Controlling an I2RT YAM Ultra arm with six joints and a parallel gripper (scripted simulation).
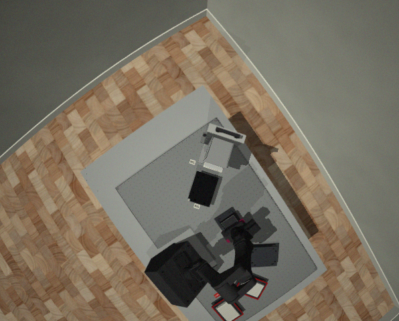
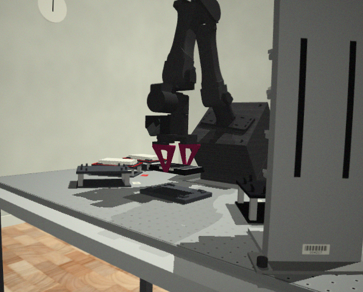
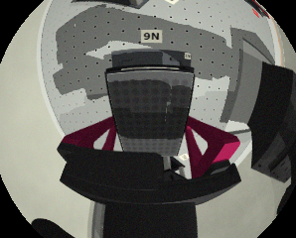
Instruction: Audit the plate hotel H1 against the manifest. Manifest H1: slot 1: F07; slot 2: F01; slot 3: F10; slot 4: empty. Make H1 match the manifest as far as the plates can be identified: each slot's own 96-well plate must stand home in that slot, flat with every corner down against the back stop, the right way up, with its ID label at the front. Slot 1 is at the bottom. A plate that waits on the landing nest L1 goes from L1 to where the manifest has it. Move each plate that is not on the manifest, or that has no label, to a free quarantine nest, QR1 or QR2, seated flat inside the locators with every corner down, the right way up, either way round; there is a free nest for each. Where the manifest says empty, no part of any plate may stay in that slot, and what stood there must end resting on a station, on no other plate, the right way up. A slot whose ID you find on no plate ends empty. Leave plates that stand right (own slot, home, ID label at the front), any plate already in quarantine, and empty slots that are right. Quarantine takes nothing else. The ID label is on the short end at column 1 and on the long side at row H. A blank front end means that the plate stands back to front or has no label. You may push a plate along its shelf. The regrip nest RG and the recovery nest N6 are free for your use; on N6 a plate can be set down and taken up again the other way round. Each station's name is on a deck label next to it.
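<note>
The N6 deck label is 110 mm to the right of my hand, 80 mm below it and 20 mm ahead of it. The rest, counted from my hand: dark 96-well plate (right at my hand); then H1 deck label (410 mm to the left, 80 mm below, 60 mm behind); then grey hotel back wall (440 mm to the left, 120 mm above, 100 mm ahead).
</note>
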